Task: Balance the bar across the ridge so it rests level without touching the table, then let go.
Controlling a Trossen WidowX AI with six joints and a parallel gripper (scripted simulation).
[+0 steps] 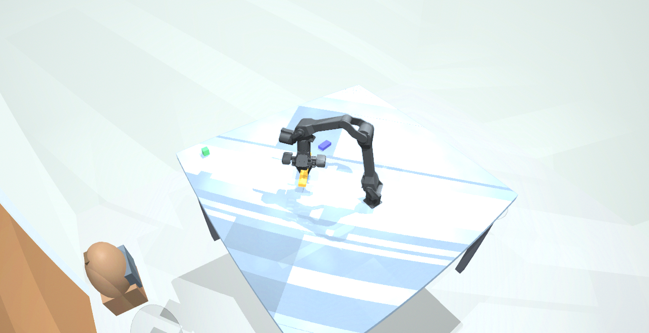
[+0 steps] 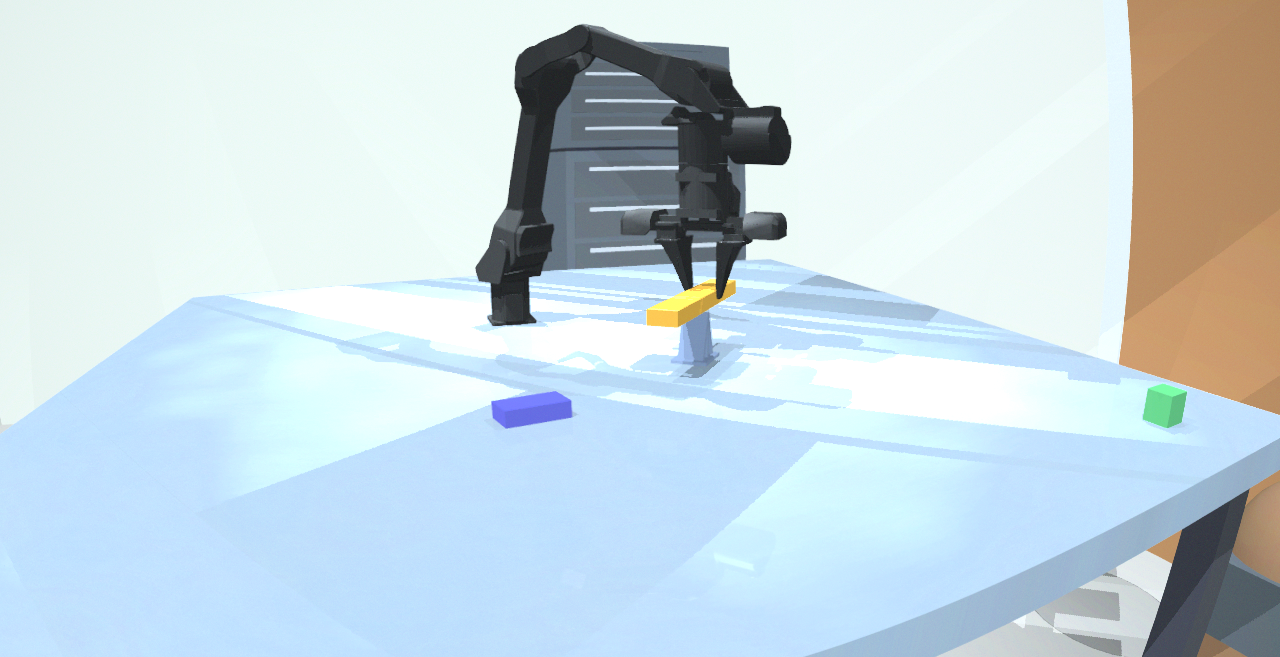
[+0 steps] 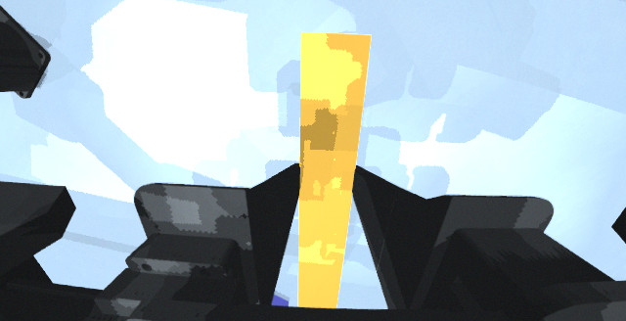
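The yellow bar lies 20 mm ahead of my gripper tip and 20 mm to the right of it. From my gripper tip the other things lie so: purple block (170 mm ahead, 240 mm to the right, 60 mm below); green cube (470 mm ahead, 310 mm to the left, 50 mm below).
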